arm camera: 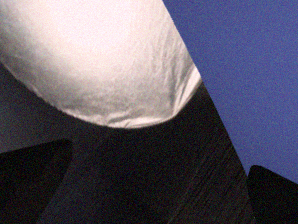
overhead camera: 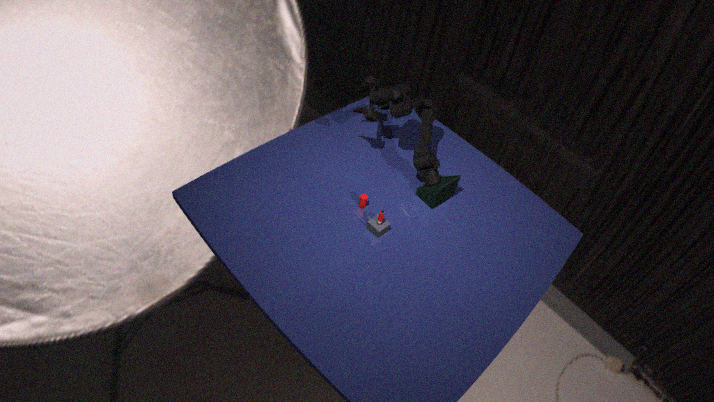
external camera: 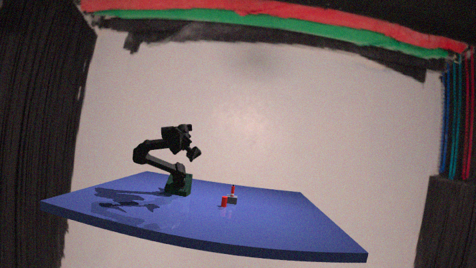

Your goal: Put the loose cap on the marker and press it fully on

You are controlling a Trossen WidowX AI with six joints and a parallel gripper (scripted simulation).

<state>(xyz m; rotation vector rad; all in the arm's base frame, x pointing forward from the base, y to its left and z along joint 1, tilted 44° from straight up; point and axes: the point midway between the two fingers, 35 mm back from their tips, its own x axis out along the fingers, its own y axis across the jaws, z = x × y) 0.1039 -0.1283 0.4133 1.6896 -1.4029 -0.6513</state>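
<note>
Now: the red cap 18 cm ahead of my gripper tip, 27 cm to the left of it and 23 cm below it. From my gripper tip the other things lie so: holder block (22 cm ahead, 39 cm to the left, 24 cm below).
</note>
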